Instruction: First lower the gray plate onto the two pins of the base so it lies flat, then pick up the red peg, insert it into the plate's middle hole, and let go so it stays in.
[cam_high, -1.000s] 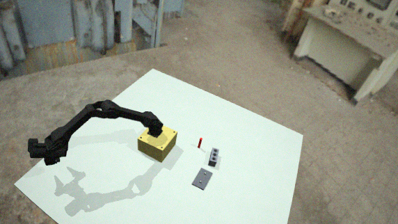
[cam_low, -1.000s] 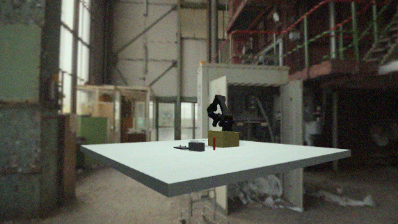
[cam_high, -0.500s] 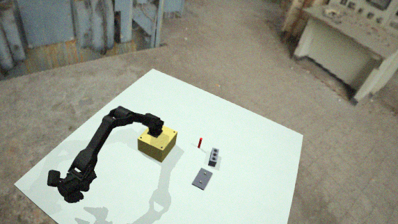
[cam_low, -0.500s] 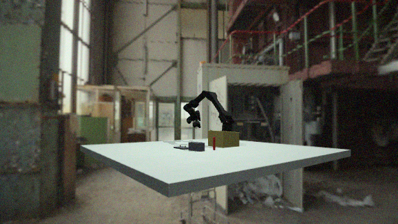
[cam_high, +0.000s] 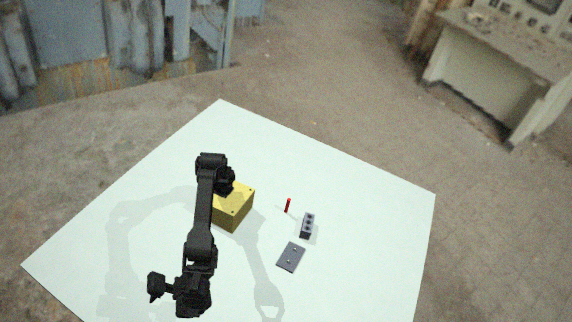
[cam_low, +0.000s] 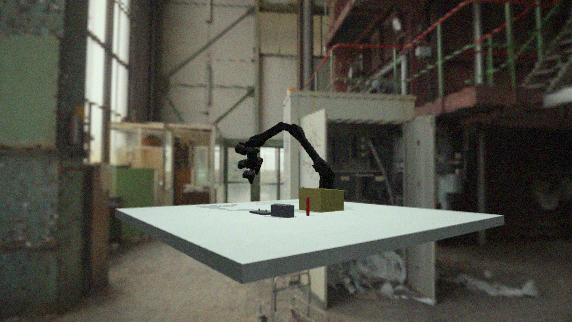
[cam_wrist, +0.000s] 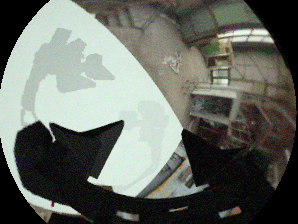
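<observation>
The gray plate lies 22 cm ahead of my gripper tip, 58 cm to the left of it and 11 cm below it. Also, from my gripper tip: gray base 22 cm ahead, 44 cm to the left, 14 cm below; red peg 11 cm ahead, 62 cm to the left, 11 cm below.
</observation>
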